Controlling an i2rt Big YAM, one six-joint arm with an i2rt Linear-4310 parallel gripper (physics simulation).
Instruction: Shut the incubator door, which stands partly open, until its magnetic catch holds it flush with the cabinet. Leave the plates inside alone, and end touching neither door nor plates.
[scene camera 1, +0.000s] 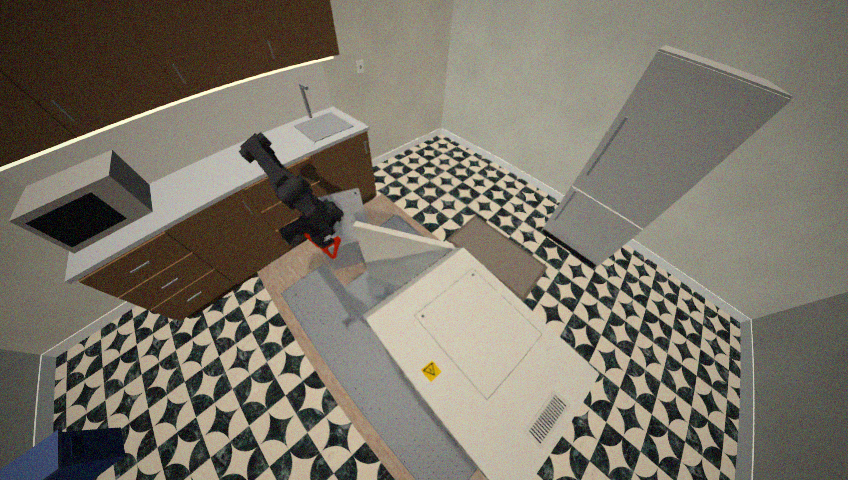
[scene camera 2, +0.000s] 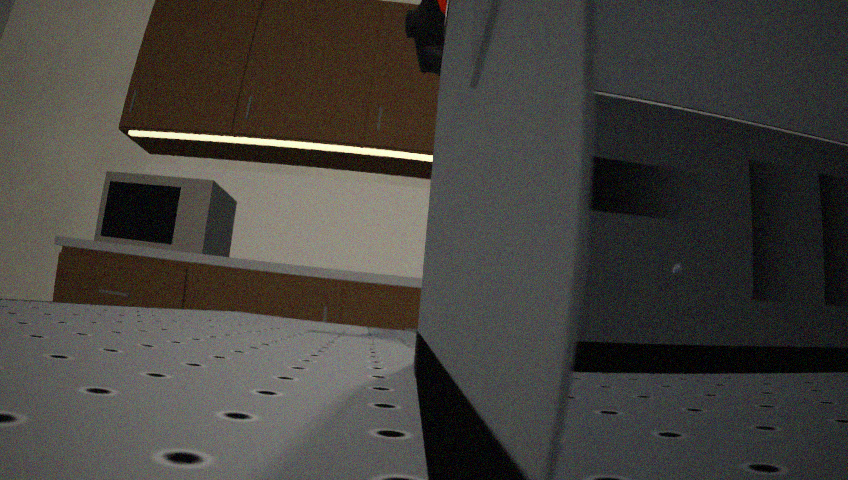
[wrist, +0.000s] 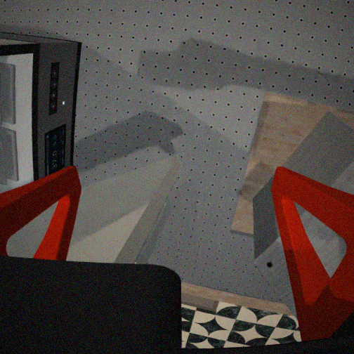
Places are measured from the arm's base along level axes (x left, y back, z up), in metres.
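Pixels of known places: gripper, fingertip midpoint: (scene camera 1: 326, 252).
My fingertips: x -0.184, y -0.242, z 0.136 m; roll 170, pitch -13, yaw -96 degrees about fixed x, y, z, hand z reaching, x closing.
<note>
Behind a point stands the place of what it marks.
The cream incubator cabinet (scene camera 1: 476, 333) {x -0.188, y -0.778, z 0.267 m} shows from above in scene camera 1; its dark control panel (wrist: 55, 115) is at the left in the wrist view. The pale door (scene camera 1: 386, 243) {x -0.059, y -0.413, z 0.178 m} (wrist: 110, 205) stands partly open, angled away from the cabinet front. My gripper (scene camera 1: 326, 246) {x -0.184, y -0.242, z 0.136 m} (wrist: 175, 177) is open and empty, red fingers wide apart. In the wrist view the door's free end appears between the fingertips; I see no contact. Grey rectangles show inside a pale area at the wrist view's left edge; I cannot tell whether they are plates.
A perforated grey board (scene camera 1: 357, 362) {x -0.402, y -0.458, z -0.283 m} (scene camera 2: 178, 380) {x -0.375, y -0.623, z -0.283 m} (wrist: 210, 115) lies on a wooden table. A grey metal plate (wrist: 280, 270) with a dark hole is at the right in the wrist view. A large grey slab (scene camera 2: 505, 208) blocks much of scene camera 2, hiding most of the arm.
</note>
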